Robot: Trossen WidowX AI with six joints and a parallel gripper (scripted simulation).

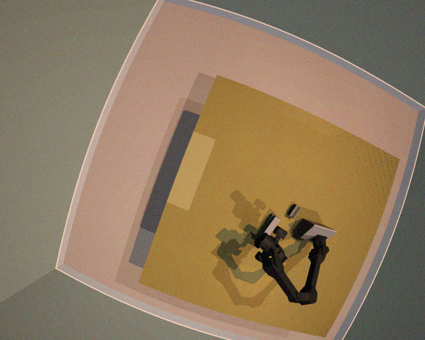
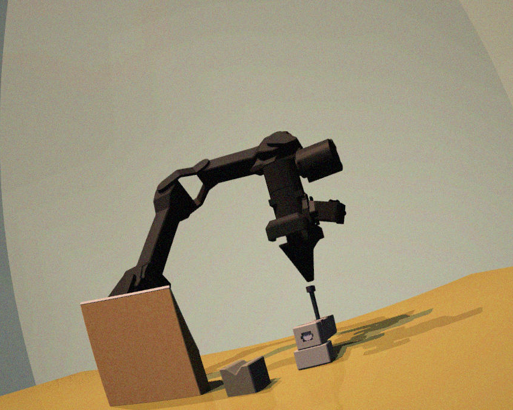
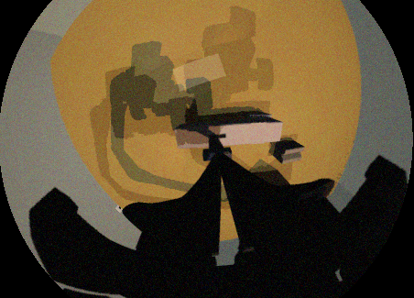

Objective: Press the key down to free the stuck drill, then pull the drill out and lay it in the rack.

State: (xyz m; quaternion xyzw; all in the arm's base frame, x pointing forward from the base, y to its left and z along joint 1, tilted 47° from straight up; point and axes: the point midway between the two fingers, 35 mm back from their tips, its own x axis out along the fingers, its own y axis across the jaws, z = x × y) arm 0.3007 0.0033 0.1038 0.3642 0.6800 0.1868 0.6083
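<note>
My gripper tip is now 40 mm above the key. The rest, counted from my gripper tip: drill (20 mm behind, 50 mm to the right, 80 mm below); rack (130 mm behind, 170 mm to the right, 110 mm below); grey fixture block (10 mm behind, 30 mm to the right, 90 mm below).
</note>
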